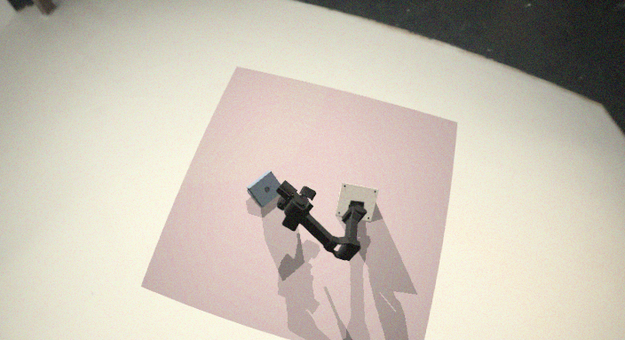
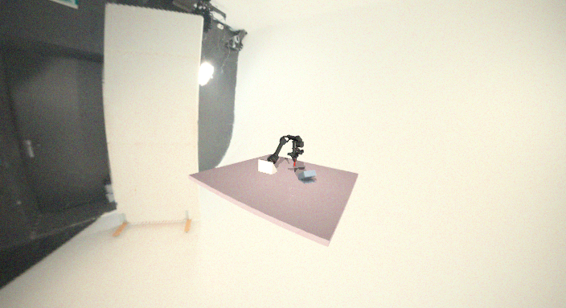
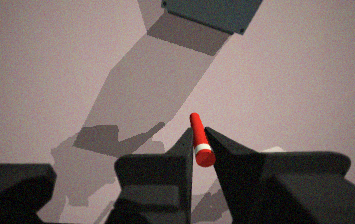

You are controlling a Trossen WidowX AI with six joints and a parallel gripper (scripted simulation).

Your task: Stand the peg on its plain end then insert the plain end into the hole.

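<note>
My gripper tip is 170 mm short of the panel, 110 mm to the left of it and 70 mm above it. Round my gripper tip: red peg (20 mm above).
</note>
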